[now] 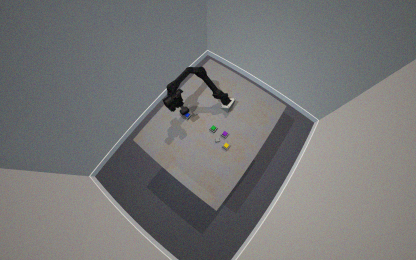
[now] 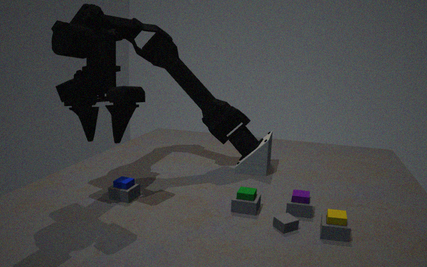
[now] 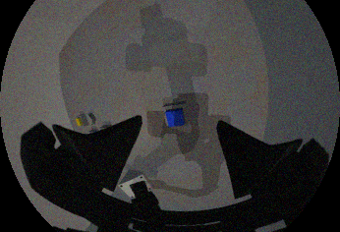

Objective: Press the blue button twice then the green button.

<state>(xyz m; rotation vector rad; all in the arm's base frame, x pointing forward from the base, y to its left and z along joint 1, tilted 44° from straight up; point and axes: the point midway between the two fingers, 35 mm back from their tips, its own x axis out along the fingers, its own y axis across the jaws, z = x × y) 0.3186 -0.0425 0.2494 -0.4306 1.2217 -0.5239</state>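
The blue button lies 3 cm behind my gripper tip, 2 cm to the left of it and 9 cm below it. Round my gripper tip: green button (9 cm behind, 26 cm to the left, 9 cm below); then purple button (12 cm behind, 36 cm to the left, 9 cm below); then small grey block (4 cm behind, 35 cm to the left, 11 cm below).
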